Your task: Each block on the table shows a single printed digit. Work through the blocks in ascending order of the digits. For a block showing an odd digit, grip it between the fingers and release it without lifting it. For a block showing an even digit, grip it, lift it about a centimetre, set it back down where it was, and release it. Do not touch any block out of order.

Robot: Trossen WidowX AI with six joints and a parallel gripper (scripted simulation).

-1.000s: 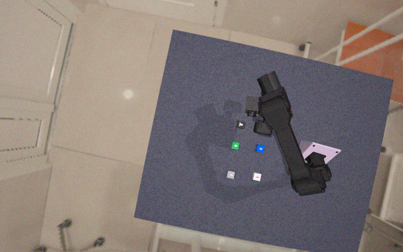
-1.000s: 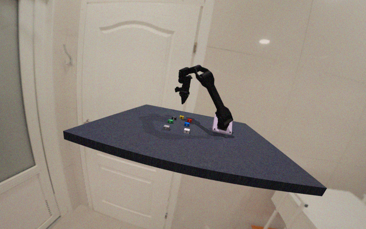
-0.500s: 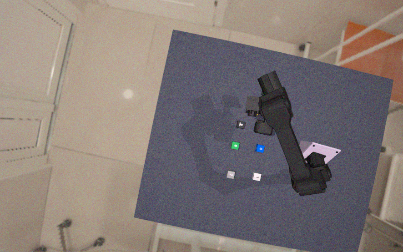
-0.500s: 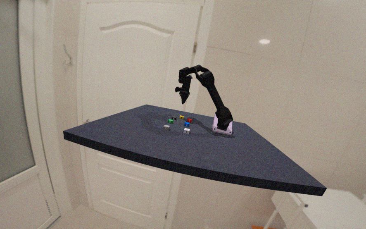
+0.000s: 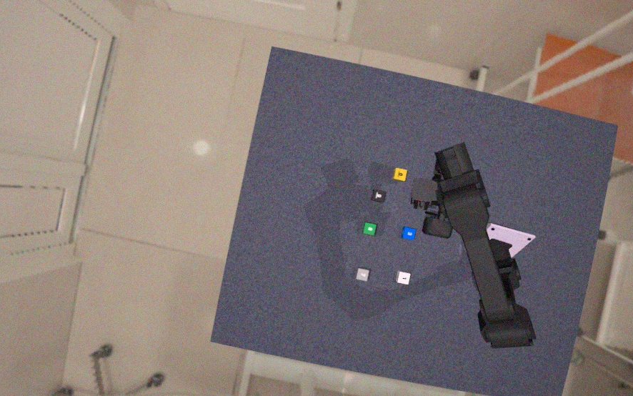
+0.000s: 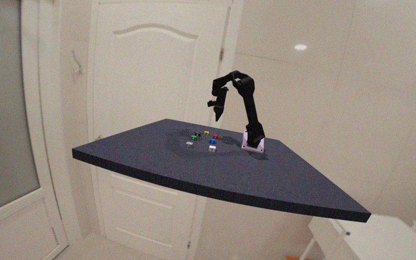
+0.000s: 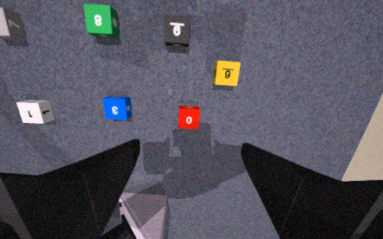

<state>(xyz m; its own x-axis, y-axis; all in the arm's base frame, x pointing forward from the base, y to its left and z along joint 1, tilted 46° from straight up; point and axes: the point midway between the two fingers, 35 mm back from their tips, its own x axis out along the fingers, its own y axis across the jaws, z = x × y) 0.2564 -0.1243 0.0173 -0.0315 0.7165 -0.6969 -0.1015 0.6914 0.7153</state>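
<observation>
The red block is 110 mm below my gripper tip and 10 mm behind it. The rest, counted from my gripper tip: blue block: 110 mm to the left, 110 mm below, 10 mm behind; then yellow block: 110 mm below, 60 mm ahead, 50 mm to the right; then black block: 110 mm below, 110 mm ahead, 30 mm to the left.
</observation>
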